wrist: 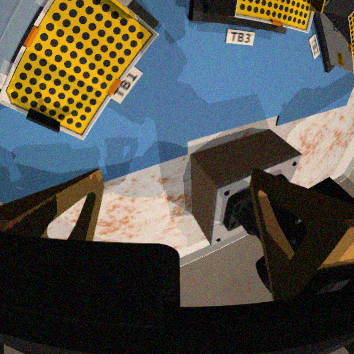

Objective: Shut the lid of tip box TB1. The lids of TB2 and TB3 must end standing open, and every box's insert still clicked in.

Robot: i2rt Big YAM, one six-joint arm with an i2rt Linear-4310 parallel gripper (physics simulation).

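Places are measured from the arm's base along level axes (x ahead, y left, z up), in millimetres.
Pixels of known places: gripper, between the fingertips: (176, 176).
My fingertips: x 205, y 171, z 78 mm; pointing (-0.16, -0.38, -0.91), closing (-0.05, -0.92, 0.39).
For each thing: its middle in the pictures, then the offset to it from my fingertips. "pt": a spot on its surface instead. Level surfaces: height alone.
- Tip box TB1, a spot on its surface: (84, 135) pt dx -12, dy +53, dz -104 mm
- TB3's yellow insert, a spot on its surface: (274, 12) pt dx +81, dy -168, dz -107 mm
- TB2's insert, a spot on its surface: (351, 30) pt dx +69, dy -349, dz -108 mm
- blue mat, height of its surface: dz -165 mm
- rust surface, height of its surface: dz -168 mm
Tip box TB1 (84, 135) is at the upper left, with its yellow perforated insert (80, 60) exposed and looking level in the frame. Orange clips show on its two long sides. Its translucent lid (14, 25) stands open along the left side, partly cut off by the view's edge. TB3's yellow insert (274, 12) shows at the top, and part of TB2's insert (351, 30) shows at the right edge. How far the lids of TB2 and TB3 stand open is cut off. My gripper (176, 176) is open and empty, below and to the right of TB1 in the view.
A brown block-shaped housing (240, 157) with a pale face and a black device attached is between and behind the fingers. The boxes stand on a blue mat (215, 75). Beyond the mat's edge is a speckled white and rust surface (135, 210). Name labels lie beside the boxes.
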